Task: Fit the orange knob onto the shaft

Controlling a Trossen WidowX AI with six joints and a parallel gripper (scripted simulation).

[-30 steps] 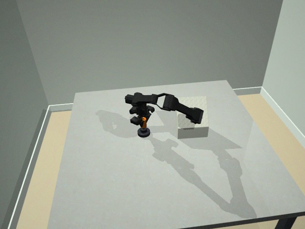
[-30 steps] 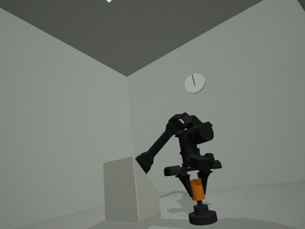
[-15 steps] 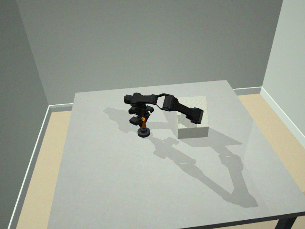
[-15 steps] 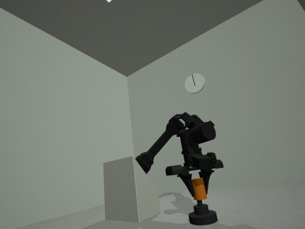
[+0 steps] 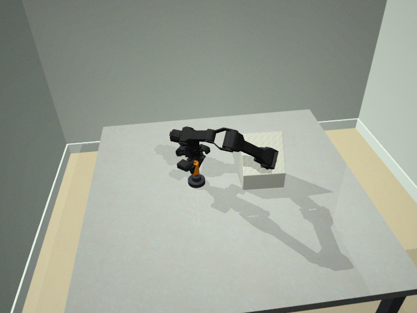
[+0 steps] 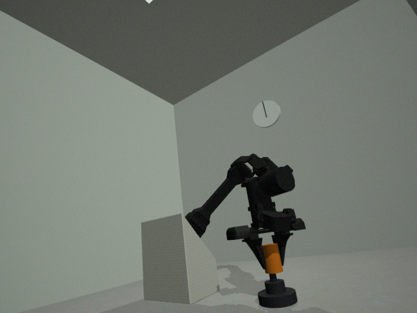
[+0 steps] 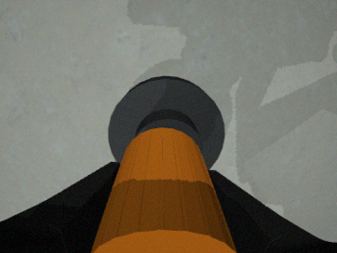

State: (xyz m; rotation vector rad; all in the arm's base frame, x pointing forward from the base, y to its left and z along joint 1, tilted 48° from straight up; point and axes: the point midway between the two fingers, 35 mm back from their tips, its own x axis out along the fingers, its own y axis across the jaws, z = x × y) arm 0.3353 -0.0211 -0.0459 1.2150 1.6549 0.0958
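Now: gripper tip 4 cm above the dark pedestal and 1 cm past it. Round my gripper tip: orange knob: 2 cm above.
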